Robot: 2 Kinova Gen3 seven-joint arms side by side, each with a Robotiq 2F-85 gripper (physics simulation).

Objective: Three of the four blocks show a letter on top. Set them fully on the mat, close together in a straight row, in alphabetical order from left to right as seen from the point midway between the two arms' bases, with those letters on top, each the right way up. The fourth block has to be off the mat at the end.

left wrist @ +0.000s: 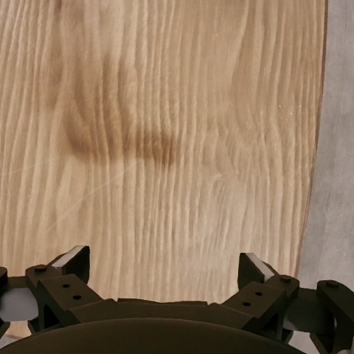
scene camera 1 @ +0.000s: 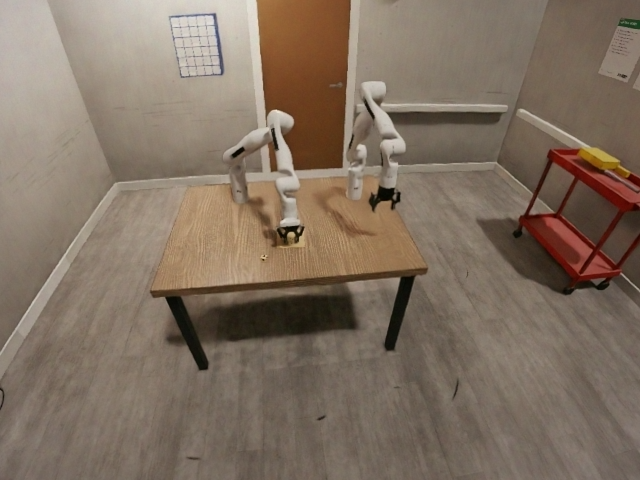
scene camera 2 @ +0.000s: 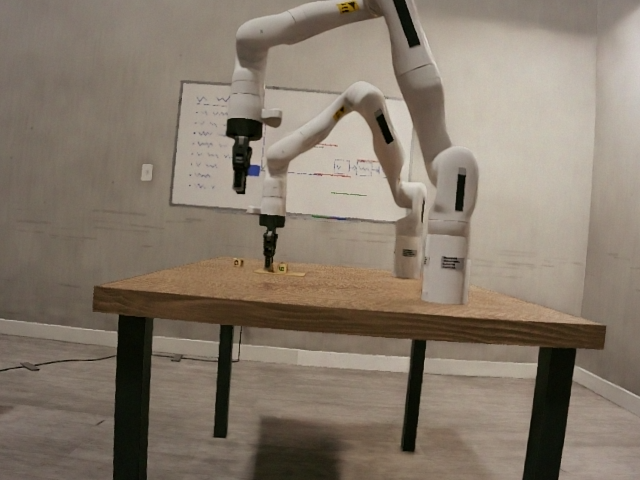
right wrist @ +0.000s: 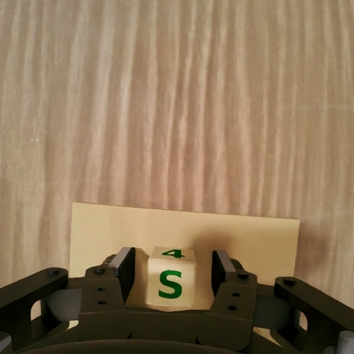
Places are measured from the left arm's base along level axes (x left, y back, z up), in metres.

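Where they show: left gripper, between the fingertips: (scene camera 1: 383, 210) (scene camera 2: 238, 192); right gripper, between the fingertips: (scene camera 1: 291, 242) (scene camera 2: 267, 269); left arm's base, origin of its link: (scene camera 1: 353, 196) (scene camera 2: 442, 301); right arm's base, origin of its link: (scene camera 1: 241, 199) (scene camera 2: 405, 277).
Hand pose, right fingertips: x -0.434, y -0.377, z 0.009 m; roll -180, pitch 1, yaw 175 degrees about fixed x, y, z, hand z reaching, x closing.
Each offset is from my right fingertips to the top centre of the thing. Level surfaces: height alone.
The S block (right wrist: 171, 280) stands on the pale mat @[dx +0.000, dy +0.039, dz -0.005 m] (right wrist: 100, 230) (scene camera 1: 292, 245) (scene camera 2: 295, 274), green S up, with a 4 on the side towards the picture's top. My right gripper (right wrist: 173, 264) (scene camera 2: 268, 267) is open around it, with a gap on each side. In scene camera 2 another block @[dx +0.032, dy +0.040, dz +0.020 m] (scene camera 2: 282, 267) with a green mark stands on the mat, right of the fingers. A block with dark marks @[dx -0.146, dy -0.095, dz +0.016 m] (scene camera 1: 264, 257) (scene camera 2: 237, 262) lies on the table off the mat. A fourth block cannot be made out. My left gripper (scene camera 1: 385, 205) (scene camera 2: 239, 190) (left wrist: 164, 266) is open and empty, high above the table.
The wooden table @[dz -0.009 m] (scene camera 1: 217, 258) (scene camera 2: 351, 304) carries both arms. Its edge shows on the right of the left wrist view. A red cart (scene camera 1: 560, 281) stands on the floor at the right, apart from the table.
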